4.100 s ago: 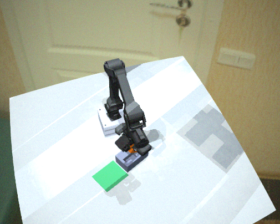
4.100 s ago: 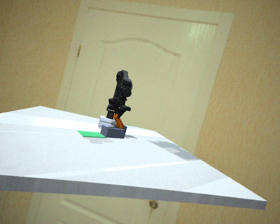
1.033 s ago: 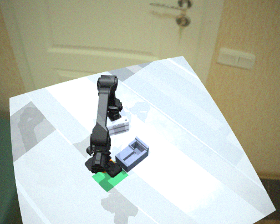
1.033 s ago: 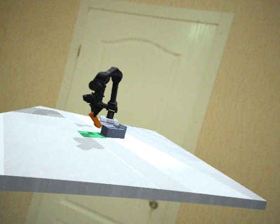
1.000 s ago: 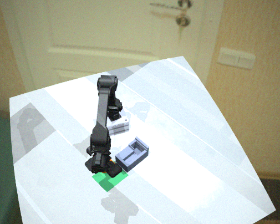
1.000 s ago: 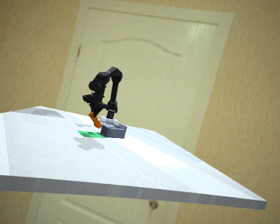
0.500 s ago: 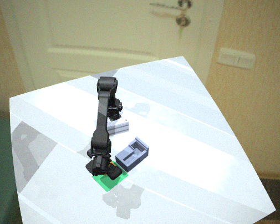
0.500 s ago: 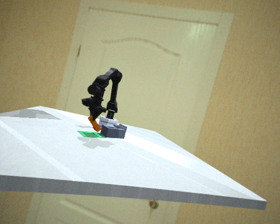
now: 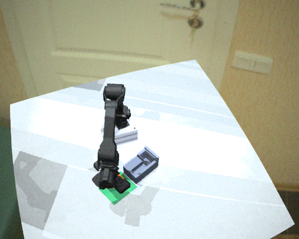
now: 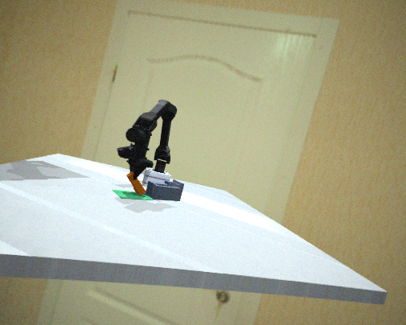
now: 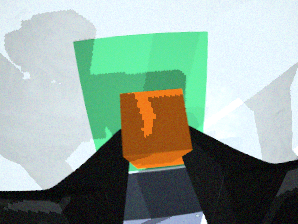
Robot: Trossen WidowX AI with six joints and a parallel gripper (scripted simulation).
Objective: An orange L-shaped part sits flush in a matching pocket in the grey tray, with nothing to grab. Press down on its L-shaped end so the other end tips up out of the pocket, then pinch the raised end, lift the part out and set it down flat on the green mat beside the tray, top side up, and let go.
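Right now the orange L-shaped part is 3 cm to the left of my gripper tip, 3 cm below it and 2 cm behind it. From my gripper tip the other things lie so: green mat (9 cm below, 2 cm to the left, 1 cm behind).
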